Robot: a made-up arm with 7 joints.
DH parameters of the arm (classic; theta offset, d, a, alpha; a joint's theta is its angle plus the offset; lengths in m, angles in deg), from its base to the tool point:
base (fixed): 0 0.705 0.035 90
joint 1: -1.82 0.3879 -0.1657 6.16
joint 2: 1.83 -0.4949 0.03 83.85
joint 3: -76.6 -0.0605 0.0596 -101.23
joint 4: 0 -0.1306 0.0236 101.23
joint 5: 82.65 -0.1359 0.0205 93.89
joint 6: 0 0.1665 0.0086 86.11
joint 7: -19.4 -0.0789 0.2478 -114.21
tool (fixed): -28.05 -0.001 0 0
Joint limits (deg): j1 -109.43..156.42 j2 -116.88..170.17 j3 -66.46..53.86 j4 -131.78..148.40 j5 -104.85..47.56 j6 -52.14..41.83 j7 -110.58..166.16
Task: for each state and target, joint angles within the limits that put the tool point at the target. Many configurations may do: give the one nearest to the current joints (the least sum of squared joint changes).
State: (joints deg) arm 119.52 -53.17 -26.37 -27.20 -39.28 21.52 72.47
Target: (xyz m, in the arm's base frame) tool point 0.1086 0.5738 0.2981
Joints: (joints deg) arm 125.59 -47.24 -3.94 -21.50 -39.03 10.03 83.77
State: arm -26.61 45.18 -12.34 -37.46 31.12 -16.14 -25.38
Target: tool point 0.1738 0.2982 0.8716
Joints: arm -43.64 28.69 -13.92 -46.17 6.22 -17.00 2.11
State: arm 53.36 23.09 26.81 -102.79 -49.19 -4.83 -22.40
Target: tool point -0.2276 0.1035 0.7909
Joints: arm 64.15 60.26 41.26 -81.16 -19.25 -27.66 -26.61
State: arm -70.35 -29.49 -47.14 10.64 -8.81 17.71 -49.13
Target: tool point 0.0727 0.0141 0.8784
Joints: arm -56.95 -39.24 -66.13 23.82 -0.15 22.71 -68.87
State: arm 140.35 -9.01 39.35 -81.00 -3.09 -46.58 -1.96
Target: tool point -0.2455 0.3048 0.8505
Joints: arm 126.55 8.11 44.64 -48.62 -23.19 -52.14 28.62
